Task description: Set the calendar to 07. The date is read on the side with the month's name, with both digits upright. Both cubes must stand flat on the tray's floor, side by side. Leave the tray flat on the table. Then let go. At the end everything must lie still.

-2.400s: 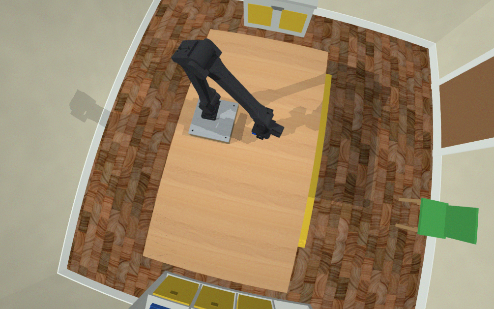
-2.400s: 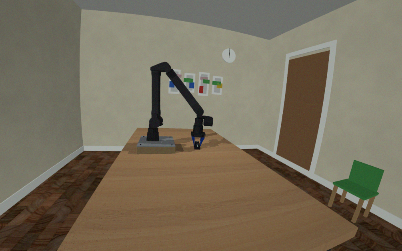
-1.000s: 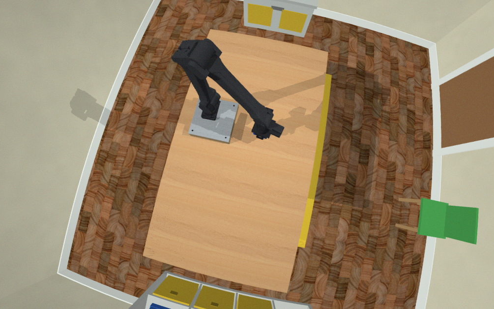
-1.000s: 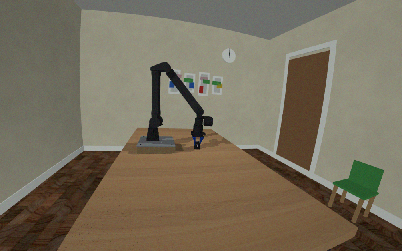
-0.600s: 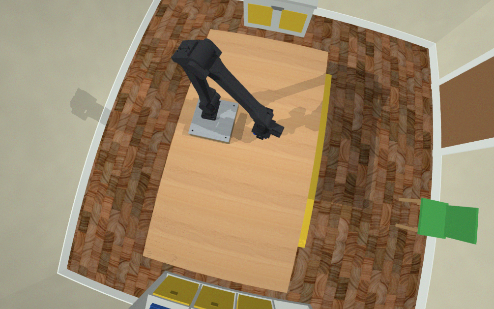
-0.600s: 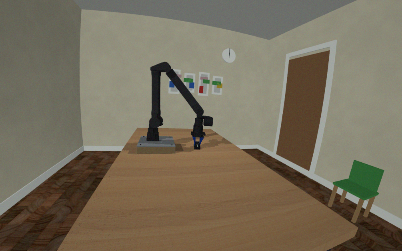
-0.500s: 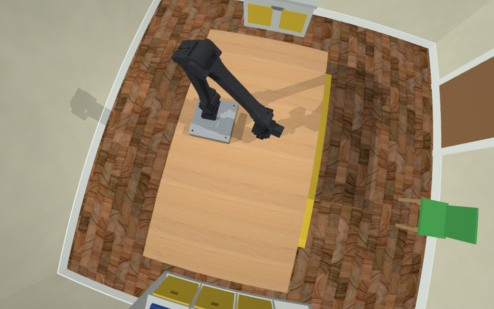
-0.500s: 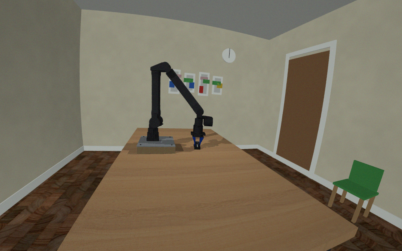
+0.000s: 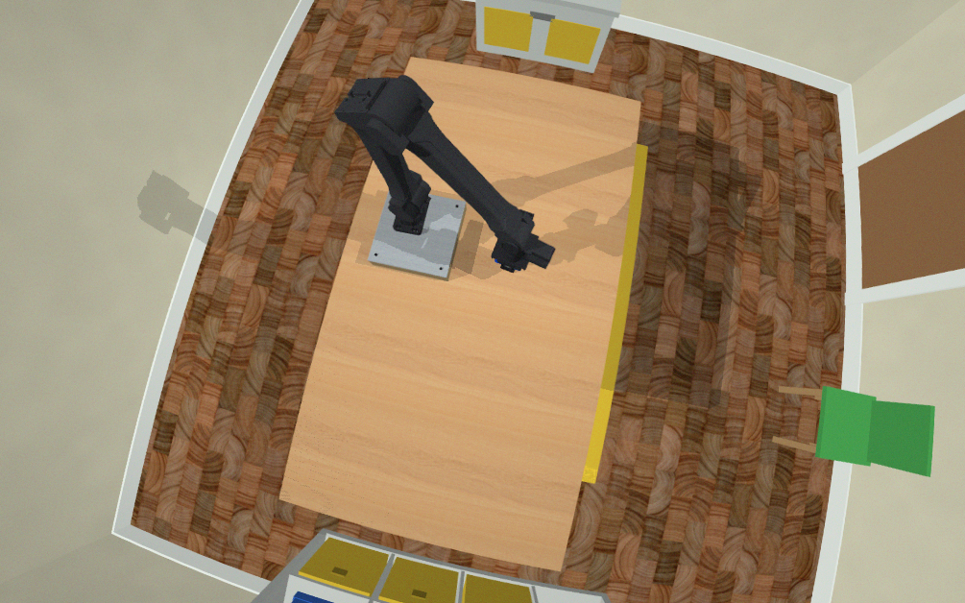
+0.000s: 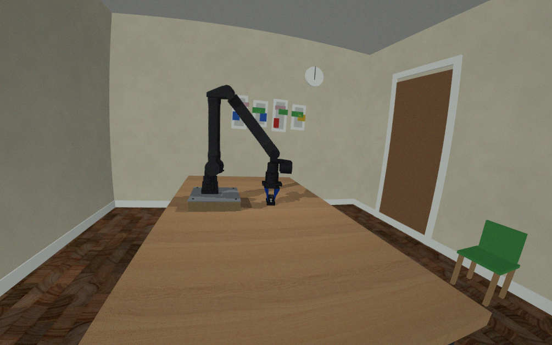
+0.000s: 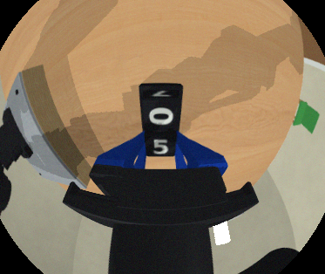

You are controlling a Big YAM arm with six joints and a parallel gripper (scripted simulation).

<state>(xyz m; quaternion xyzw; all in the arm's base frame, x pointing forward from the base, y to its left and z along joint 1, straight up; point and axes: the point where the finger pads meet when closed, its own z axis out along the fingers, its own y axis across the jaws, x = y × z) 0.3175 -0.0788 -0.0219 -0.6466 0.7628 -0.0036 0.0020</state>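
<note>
The black tray is 2 cm to the left of my hand and 2 cm below it. The rest, counted from my hand: black cube: 1 cm ahead, 3 cm to the left.
</note>
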